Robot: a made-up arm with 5 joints.
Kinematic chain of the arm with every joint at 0, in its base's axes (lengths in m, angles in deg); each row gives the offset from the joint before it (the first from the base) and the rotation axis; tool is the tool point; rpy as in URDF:
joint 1: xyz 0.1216 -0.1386 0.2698 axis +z
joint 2: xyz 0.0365 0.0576 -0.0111 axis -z
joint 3: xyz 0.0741 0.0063 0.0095 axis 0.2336 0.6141 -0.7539
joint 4: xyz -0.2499 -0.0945 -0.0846 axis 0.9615 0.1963 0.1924
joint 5: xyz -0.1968 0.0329 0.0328 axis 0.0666 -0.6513 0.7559
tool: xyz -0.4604 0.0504 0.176 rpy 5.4 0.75 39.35
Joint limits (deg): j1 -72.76..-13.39 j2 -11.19..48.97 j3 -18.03..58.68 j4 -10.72..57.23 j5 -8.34..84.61
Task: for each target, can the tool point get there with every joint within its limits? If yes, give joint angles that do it. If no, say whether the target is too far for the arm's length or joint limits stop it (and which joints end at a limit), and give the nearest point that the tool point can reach.
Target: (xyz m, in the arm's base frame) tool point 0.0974 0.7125 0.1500
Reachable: yes | joints -60.00 39.05 8.23 42.45 44.49
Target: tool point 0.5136 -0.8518 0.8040
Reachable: no: joint limits stop it (at a limit: joint 1, joint 2, joint 3, joint 4, joint 5) | nearest point 0.7951 -0.1976 0.8926 | short by 0.718 m
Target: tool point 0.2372 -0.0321 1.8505
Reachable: no: too far | nearest point 0.3693 0.2979 0.9857 | short by 0.935 m
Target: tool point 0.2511 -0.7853 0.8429
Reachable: no: joint limits stop it (at a limit: joint 1, joint 2, joint 3, joint 4, joint 5) | nearest point 0.7951 -0.1976 0.8926 | short by 0.802 m
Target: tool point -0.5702 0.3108 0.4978
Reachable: yes | joints -19.39 7.73 28.66 42.66 26.40
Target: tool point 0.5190 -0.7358 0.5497
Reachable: no: joint limits stop it (at a limit: joint 1, joint 2, joint 3, joint 4, joint 5) | nearest point 0.7951 -0.1976 0.8926 | short by 0.695 m
